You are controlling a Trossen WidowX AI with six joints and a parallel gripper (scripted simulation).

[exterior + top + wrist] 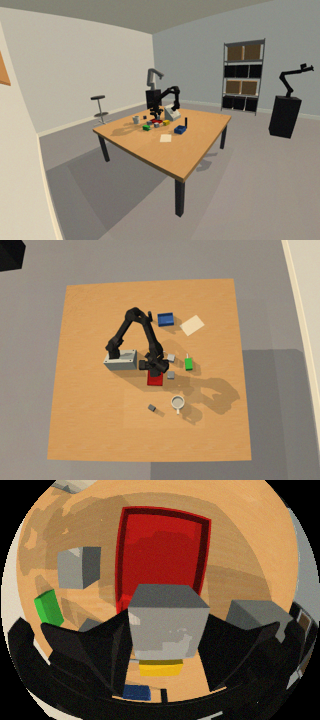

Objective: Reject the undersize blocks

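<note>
The red reject tray lies 5 cm below my gripper tip and 3 cm to the right of it. Also, from my gripper tip: steel block 10 cm ahead, 4 cm to the right, 3 cm below; yellow gauge 13 cm to the left, 3 cm below, 3 cm ahead; green GO gauge 22 cm ahead, 5 cm to the left, 3 cm below.
</note>
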